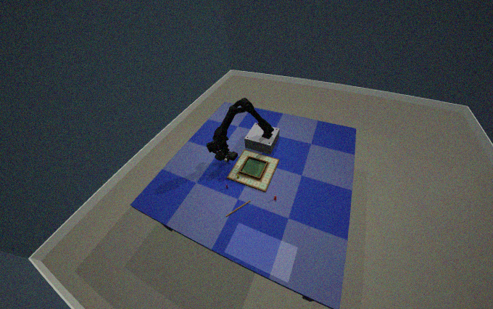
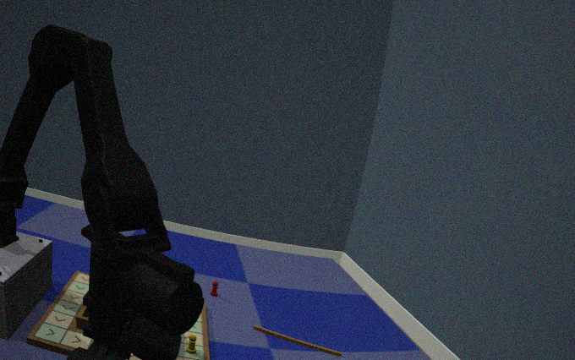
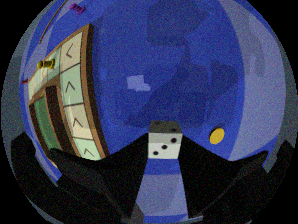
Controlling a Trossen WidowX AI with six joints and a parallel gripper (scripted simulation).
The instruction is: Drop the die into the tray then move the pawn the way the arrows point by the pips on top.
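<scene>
Right now my gripper tip is 90 mm short of the yellow pawn, 160 mm to the right of it and 10 mm below it. The rest, counted from my gripper tip: white die right at my gripper tip; magenta pawn 180 mm ahead, 130 mm to the left; green dice tray 30 mm behind, 210 mm to the left, 10 mm below.
</scene>
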